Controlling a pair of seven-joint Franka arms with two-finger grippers.
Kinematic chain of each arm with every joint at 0, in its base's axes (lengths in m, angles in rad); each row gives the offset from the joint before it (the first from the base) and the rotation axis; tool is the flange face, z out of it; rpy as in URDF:
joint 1: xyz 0 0 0.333 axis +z
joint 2: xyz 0 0 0 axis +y
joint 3: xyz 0 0 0.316 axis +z
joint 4: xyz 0.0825 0 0 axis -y
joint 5: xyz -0.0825 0 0.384 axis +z
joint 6: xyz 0 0 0 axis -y
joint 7: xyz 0.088 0 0 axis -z
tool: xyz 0 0 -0.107 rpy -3.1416 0 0
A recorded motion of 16 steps. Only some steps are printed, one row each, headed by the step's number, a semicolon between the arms.
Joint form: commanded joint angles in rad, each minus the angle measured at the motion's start. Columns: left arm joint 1, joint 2, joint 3, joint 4, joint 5, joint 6, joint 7; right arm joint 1, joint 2, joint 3, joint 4, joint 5, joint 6, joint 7.
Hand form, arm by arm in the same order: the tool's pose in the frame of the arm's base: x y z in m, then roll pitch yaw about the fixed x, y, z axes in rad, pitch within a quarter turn. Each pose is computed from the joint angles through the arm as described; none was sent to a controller.
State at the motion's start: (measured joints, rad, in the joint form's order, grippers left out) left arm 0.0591 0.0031 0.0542 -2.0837 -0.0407 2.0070 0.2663; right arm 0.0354 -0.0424 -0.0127 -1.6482 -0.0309 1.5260 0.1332
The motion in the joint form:
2: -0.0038 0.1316 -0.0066 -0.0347 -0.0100 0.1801 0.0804; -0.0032 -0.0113 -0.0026 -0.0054 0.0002 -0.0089 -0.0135
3: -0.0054 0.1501 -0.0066 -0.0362 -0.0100 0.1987 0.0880; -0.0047 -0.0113 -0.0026 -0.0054 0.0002 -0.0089 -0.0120
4: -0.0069 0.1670 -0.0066 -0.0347 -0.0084 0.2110 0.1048; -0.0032 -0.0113 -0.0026 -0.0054 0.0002 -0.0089 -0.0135
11: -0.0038 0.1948 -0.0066 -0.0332 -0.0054 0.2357 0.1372; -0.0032 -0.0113 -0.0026 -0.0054 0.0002 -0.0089 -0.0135
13: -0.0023 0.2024 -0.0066 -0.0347 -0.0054 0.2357 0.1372; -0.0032 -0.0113 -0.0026 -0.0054 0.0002 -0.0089 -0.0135
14: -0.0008 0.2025 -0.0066 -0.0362 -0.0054 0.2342 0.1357; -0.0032 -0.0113 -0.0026 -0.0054 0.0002 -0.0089 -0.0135
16: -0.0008 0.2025 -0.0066 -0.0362 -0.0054 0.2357 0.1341; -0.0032 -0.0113 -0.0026 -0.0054 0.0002 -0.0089 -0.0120
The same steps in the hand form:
2: 0.5523 0.0549 0.3445 3.0880 0.0511 -0.2147; 0.5305 0.0053 0.6104 3.1019 0.0786 -0.1047
3: 0.5542 0.0543 0.3351 3.0886 0.0525 -0.2233; 0.5305 0.0045 0.6104 3.1018 0.0786 -0.1077
4: 0.5560 0.0537 0.3273 3.0889 0.0553 -0.2422; 0.5305 0.0053 0.6104 3.1019 0.0786 -0.1047
11: 0.5587 0.0560 0.3143 3.0906 0.0566 -0.2726; 0.5305 0.0053 0.6104 3.1019 0.0786 -0.1047
13: 0.5580 0.0568 0.3094 3.0876 0.0652 -0.2713; 0.5305 0.0053 0.6104 3.1019 0.0786 -0.1047
14: 0.5573 0.0576 0.3086 3.0865 0.0682 -0.2684; 0.5305 0.0053 0.6104 3.1019 0.0786 -0.1047
16: 0.5574 0.0576 0.3088 3.0872 0.0669 -0.2667; 0.5305 0.0053 0.6104 3.1018 0.0786 -0.1062

